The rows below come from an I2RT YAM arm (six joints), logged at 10 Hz.
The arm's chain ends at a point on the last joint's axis. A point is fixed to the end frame.
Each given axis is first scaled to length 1.
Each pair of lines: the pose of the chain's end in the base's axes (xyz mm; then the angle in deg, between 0 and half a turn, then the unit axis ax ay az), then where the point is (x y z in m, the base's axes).
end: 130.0 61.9 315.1 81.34 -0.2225 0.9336 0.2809
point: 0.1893 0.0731 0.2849
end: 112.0 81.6 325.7 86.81 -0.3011 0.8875 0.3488
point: 0.1675 0.1017 0.2930
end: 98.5 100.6 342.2 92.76 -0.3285 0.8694 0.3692
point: 0.1496 0.1241 0.3050
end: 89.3 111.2 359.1 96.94 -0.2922 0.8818 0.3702
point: 0.1371 0.1345 0.3176
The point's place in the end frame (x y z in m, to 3 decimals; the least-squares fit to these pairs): 0.042 -0.017 0.050
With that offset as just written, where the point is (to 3 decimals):
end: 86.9 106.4 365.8 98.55 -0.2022 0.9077 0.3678
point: 0.133 0.128 0.322
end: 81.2 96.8 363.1 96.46 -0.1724 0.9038 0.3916
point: 0.129 0.121 0.321
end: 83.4 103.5 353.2 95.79 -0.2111 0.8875 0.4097
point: 0.131 0.129 0.313
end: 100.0 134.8 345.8 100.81 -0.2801 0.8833 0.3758
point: 0.144 0.159 0.301
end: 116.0 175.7 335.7 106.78 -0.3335 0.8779 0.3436
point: 0.157 0.197 0.286
